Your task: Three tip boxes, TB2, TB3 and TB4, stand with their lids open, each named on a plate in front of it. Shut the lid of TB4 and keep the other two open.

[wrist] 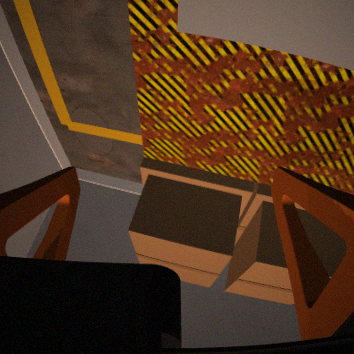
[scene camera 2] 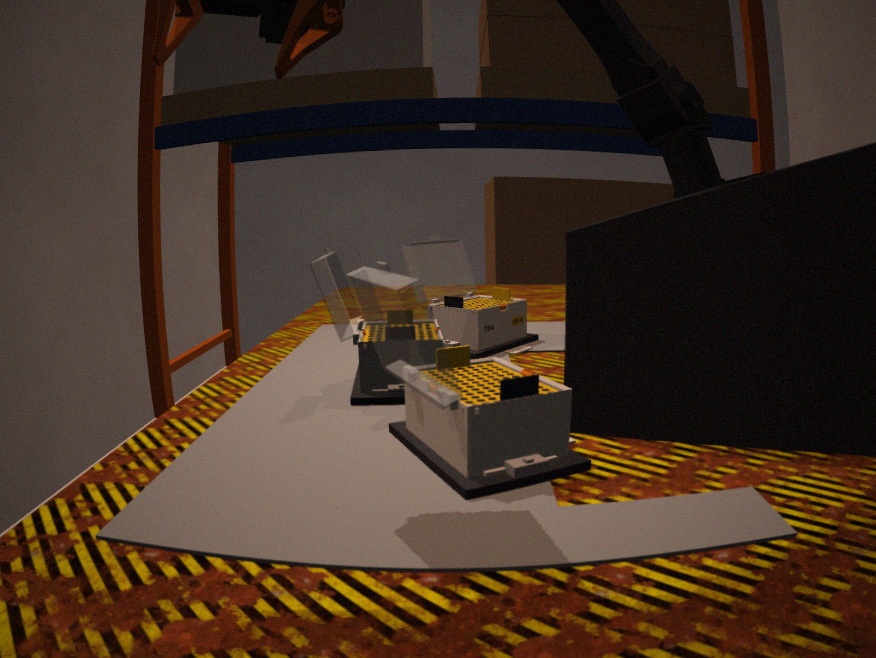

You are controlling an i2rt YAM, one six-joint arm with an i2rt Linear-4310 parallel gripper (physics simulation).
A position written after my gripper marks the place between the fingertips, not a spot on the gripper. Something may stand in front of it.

Note:
I see my gripper (scene camera 2: 213,67), a tip box (scene camera 2: 488,331) and a tip box (scene camera 2: 372,386).
My gripper shows as well in the wrist view (wrist: 175,177).

